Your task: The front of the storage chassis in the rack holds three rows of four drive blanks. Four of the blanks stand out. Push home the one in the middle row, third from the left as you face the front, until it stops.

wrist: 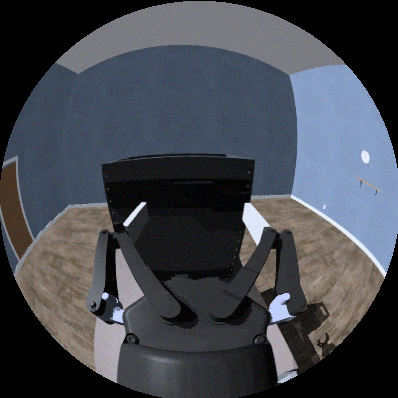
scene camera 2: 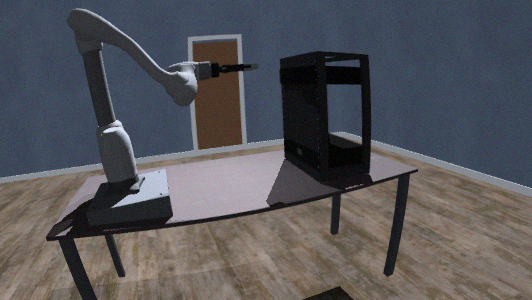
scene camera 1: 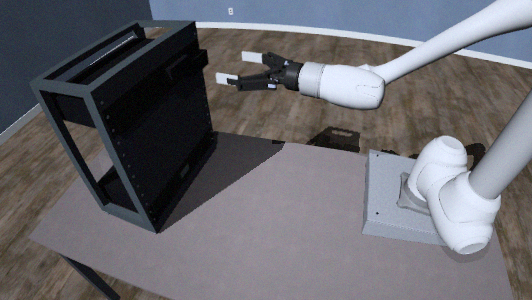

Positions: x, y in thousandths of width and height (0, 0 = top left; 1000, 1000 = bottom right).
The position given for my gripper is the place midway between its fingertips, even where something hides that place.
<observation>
In view: my gripper (scene camera 1: 433, 222) and a rack (scene camera 1: 277, 332).
The rack shows as well in the wrist view (wrist: 491, 506) and in scene camera 2 (scene camera 2: 578, 482). My gripper also shows in the wrist view (wrist: 491, 531).
</observation>
